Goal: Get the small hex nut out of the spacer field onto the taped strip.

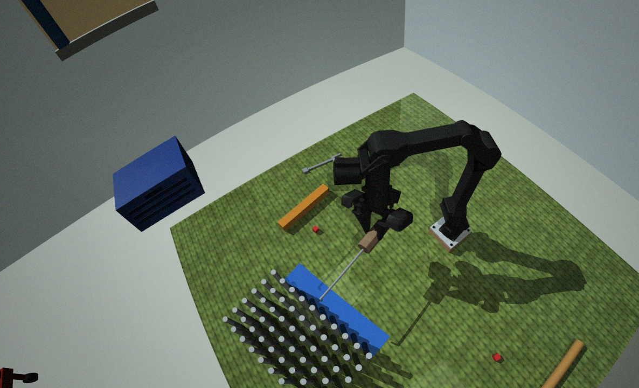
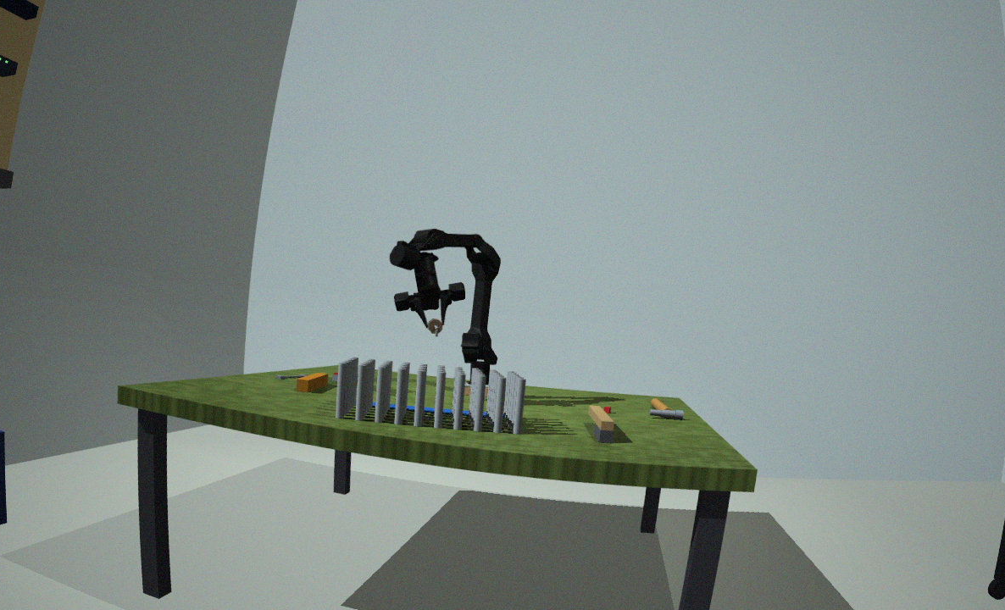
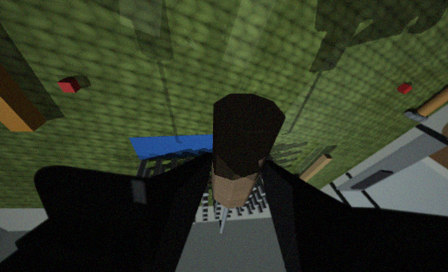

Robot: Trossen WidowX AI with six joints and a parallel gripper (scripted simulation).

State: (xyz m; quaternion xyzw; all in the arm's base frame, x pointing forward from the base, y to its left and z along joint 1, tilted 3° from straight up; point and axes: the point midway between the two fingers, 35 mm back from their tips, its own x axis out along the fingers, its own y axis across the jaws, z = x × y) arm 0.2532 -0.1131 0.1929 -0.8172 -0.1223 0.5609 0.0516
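The blue taped strip is 190 mm below my gripper tip, 180 mm ahead of it and 30 mm to the left of it. Also, from my gripper tip: hex nut: 340 mm ahead, 190 mm below, 50 mm to the left; then hook tool: 100 mm ahead, 20 mm to the left, 10 mm below; then orange bar: 320 mm to the right, 180 mm below, 30 mm ahead.
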